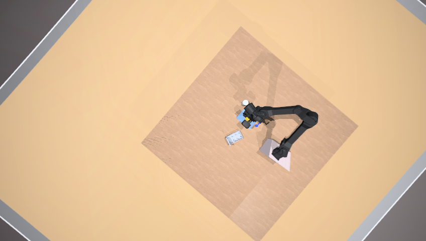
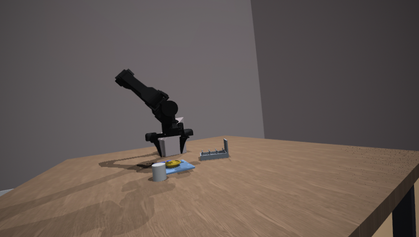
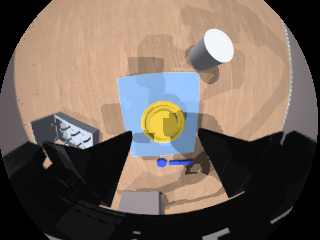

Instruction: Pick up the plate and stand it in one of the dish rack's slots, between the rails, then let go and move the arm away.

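My gripper tip is now 30 mm above the yellow plate. From my gripper tip the other things lie so: blue mat 50 mm below; then white cup 110 mm ahead, 60 mm to the right, 30 mm below; then blue utensil 100 mm behind, 50 mm below, 20 mm to the right.
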